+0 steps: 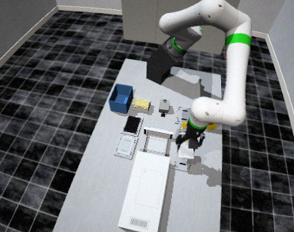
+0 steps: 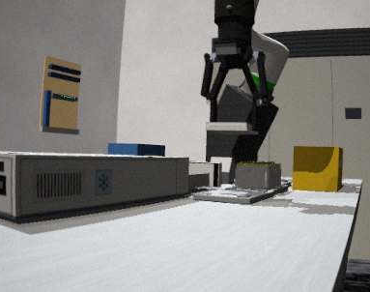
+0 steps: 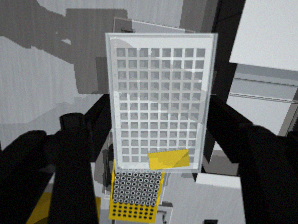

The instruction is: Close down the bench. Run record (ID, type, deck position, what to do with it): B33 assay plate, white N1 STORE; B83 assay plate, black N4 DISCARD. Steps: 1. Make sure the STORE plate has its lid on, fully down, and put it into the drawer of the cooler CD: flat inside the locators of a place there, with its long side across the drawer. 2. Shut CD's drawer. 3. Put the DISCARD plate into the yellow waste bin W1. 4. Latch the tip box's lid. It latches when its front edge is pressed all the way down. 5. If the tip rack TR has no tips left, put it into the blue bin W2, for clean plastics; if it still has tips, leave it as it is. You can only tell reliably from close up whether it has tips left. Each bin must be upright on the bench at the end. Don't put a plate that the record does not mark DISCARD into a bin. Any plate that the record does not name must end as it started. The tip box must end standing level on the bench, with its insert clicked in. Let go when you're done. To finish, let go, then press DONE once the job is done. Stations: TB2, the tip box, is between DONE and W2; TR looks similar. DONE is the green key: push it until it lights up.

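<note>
Right now my hand is 18 cm to the left of the cooler drawer and 13 cm above it. From my hand the other things lie so: clear plate lid: 2 cm below; then yellow-topped tip holder: 18 cm behind, 11 cm below, 1 cm to the right; then white plate: 2 cm below.
</note>
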